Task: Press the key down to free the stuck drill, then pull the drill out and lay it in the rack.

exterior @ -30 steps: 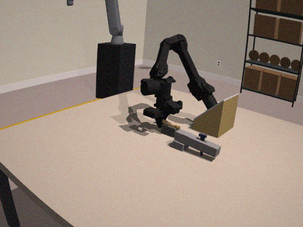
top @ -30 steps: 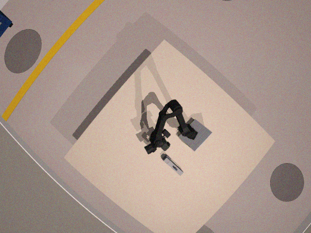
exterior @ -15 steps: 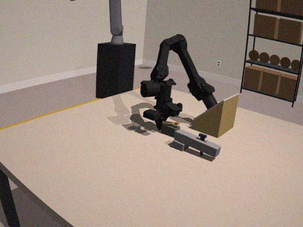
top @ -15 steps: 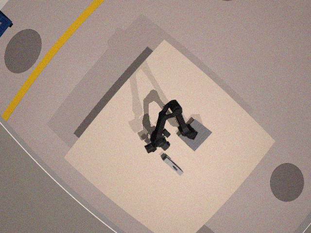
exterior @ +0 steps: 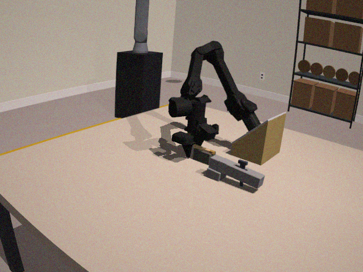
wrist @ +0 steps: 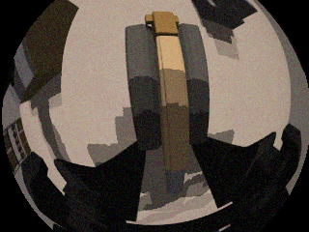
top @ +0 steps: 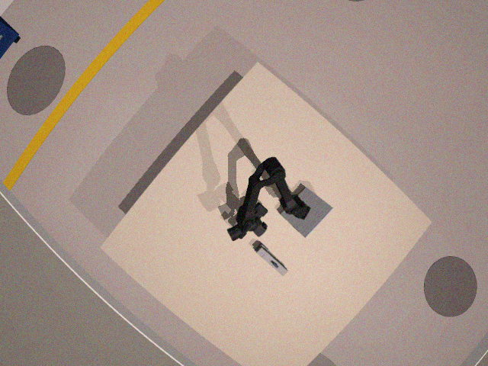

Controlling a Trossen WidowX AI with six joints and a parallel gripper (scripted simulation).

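Now: the drill 10 mm ahead of my gripper tip, 40 mm to the left of it and 40 mm above it. From my gripper tip the other things lie so: housing block (110 mm ahead, 200 mm to the left, 30 mm above); then rack (10 mm ahead, 50 mm to the left, 20 mm above); then key (120 mm ahead, 230 mm to the left, 50 mm above).
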